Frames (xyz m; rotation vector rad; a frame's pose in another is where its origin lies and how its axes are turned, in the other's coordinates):
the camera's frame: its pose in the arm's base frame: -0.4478 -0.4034 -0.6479 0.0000 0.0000 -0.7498
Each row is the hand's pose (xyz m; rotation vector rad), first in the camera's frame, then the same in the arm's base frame.
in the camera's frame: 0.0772 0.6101 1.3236 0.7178 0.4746 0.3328
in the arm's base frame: 0.0245 -0.0095 0.6757 0.8427 0.1790 -0.3704
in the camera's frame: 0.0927 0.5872 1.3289 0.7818 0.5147 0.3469
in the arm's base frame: 0.0202 -0.0368 0.6810 0.9160 0.1927 -0.3477
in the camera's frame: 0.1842 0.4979 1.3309 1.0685 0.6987 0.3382
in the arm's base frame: 0.0263 -0.1646 0.6830 1.2489 0.2587 -0.3077
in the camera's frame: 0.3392 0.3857 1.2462 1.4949 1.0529 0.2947
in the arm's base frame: 0.0633 -0.3523 0.5983 1.7731 0.4315 -0.2353
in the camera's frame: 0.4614 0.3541 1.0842 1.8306 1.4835 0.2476
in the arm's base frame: 0.1312 -0.4587 0.4363 2.2369 0.7070 -0.1218
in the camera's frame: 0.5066 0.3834 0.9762 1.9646 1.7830 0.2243
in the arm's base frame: 0.1842 -0.4681 0.3283 2.4637 0.9332 -0.0292
